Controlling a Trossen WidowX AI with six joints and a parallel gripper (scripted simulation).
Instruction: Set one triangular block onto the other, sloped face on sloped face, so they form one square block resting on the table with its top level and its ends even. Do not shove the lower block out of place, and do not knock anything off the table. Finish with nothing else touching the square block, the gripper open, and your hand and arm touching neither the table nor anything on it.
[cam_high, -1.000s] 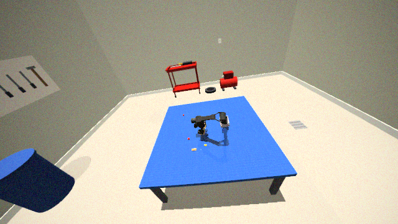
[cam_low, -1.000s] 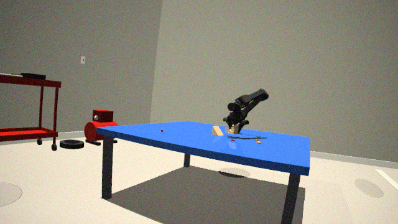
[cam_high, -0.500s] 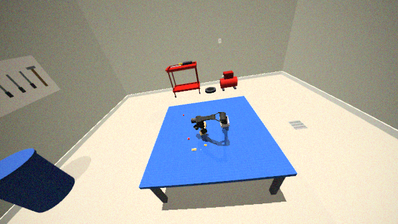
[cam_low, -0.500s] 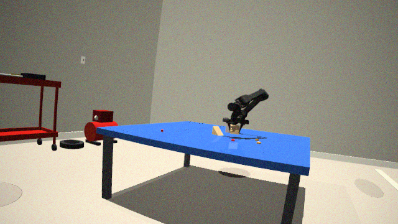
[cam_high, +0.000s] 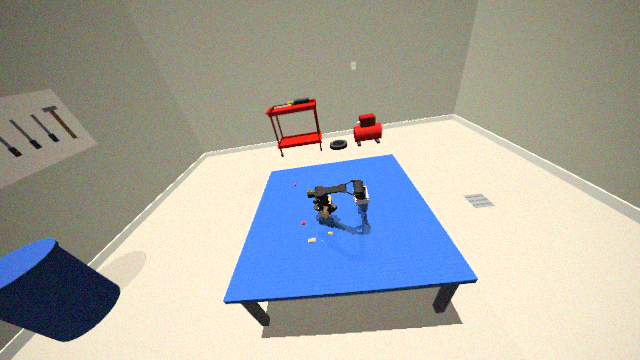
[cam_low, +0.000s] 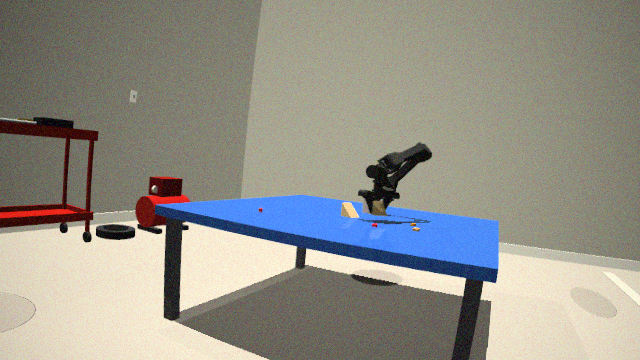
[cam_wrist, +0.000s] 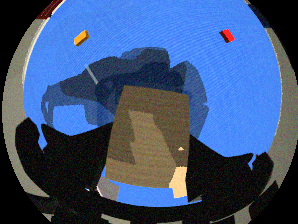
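The triangular block lies 10 mm above my gripper tip. Also, from my gripper tip: tan piece (90 mm ahead, 210 mm to the left, 30 mm below); orange bit (30 mm behind, 170 mm to the left, 30 mm below).
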